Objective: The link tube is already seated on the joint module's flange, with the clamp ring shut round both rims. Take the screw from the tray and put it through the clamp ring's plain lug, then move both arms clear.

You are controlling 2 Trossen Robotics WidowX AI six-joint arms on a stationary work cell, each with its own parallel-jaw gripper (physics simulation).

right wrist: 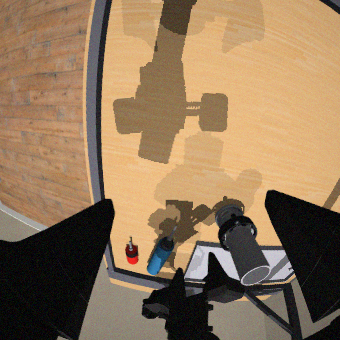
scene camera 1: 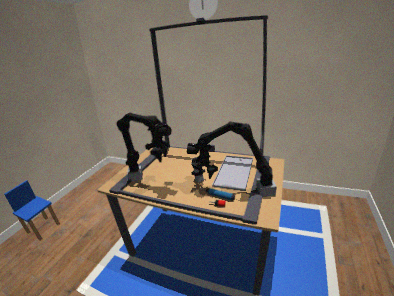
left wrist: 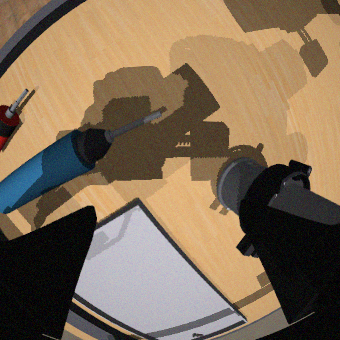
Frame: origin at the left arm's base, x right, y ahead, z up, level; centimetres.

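Seen in the pictures: left gripper, fingertip midpoint: (right wrist: pixel 194 260) (scene camera 1: pixel 205 176) (left wrist: pixel 168 210); right gripper, fingertip midpoint: (right wrist: pixel 191 203) (scene camera 1: pixel 163 159); left arm's base at its link origin: (scene camera 1: pixel 266 182); right arm's base at its link origin: (scene camera 1: pixel 134 169).
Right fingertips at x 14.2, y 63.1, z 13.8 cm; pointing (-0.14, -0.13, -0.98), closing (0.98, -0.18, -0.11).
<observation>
Offsets run from my right fingertips to a thing's top centre. "pt": to the spot under its first point.
The grey link tube @[dy -20.8, dx +5.8, dz -4.0 cm] (left wrist: pixel 315 205) (right wrist: pixel 247 255) stands on the joint module @[dy -21.6, dx +4.5, dz -13.4 cm] (left wrist: pixel 235 182) (right wrist: pixel 228 215), with the black clamp ring @[pt dy -21.9, dx +1.4, dz -13.7 cm] (left wrist: pixel 254 195) (right wrist: pixel 239 231) round the joint. The tube looks slanted in the right wrist view. One lug @[pt dy -17.6, dx +4.3, dz -14.1 cm] (left wrist: pixel 300 170) shows; I cannot tell which. The pale tray @[dy -47.5, dx +11.8, dz -19.2 cm] (scene camera 1: pixel 231 175) (left wrist: pixel 140 270) (right wrist: pixel 272 256) holds a small dark screw @[dy -54.9, dx +28.1, dz -19.4 cm] (scene camera 1: pixel 240 160) (left wrist: pixel 197 335) near its far end. My left gripper (scene camera 1: pixel 204 174) (left wrist: pixel 168 210) (right wrist: pixel 194 260) is open, low beside the tube; one finger overlaps the tube in the left wrist view, contact unclear. My right gripper (scene camera 1: pixel 160 154) (right wrist: pixel 191 203) is open and raised.
A blue screwdriver @[pt dy -34.8, dx -17.2, dz -17.5 cm] (scene camera 1: pixel 221 194) (left wrist: pixel 47 167) (right wrist: pixel 160 256) and a smaller red-handled driver @[dy -31.5, dx -22.7, dz -17.4 cm] (scene camera 1: pixel 220 203) (left wrist: pixel 6 125) (right wrist: pixel 132 254) lie at the table's front right in the scene view. A dark rail (scene camera 1: pixel 165 206) runs along the table edge. A tall frame (scene camera 1: pixel 264 90) stands behind.
</observation>
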